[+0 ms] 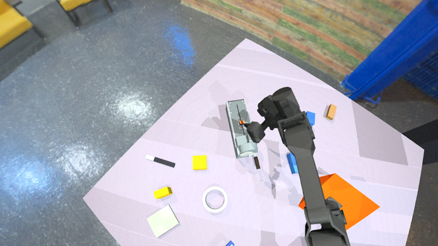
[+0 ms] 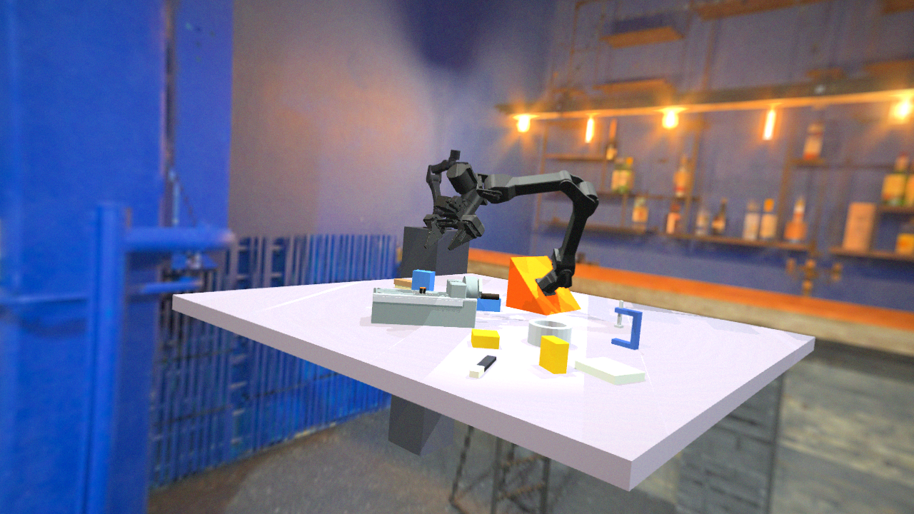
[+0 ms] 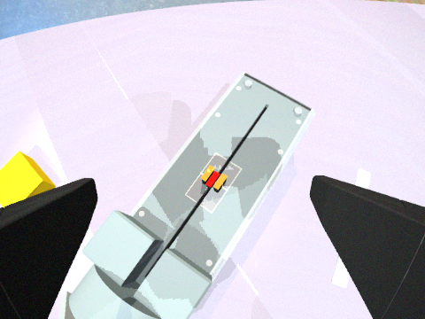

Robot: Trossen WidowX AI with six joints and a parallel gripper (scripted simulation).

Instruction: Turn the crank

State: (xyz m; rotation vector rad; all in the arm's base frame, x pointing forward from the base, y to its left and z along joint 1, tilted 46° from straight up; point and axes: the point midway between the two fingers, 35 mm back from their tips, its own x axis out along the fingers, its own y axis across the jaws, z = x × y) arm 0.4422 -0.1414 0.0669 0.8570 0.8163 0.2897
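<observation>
Now: the brown crank handle 120 mm below my gripper tip, 120 mm behind it and 90 mm to the left of it. From my gripper tip the other things lie so: metal strip: 190 mm below, 170 mm to the right, 20 mm behind; then blue clamp: 430 mm to the left, 230 mm behind, 140 mm below; then red pointer: 110 mm below, 30 mm ahead, 10 mm to the right.
</observation>
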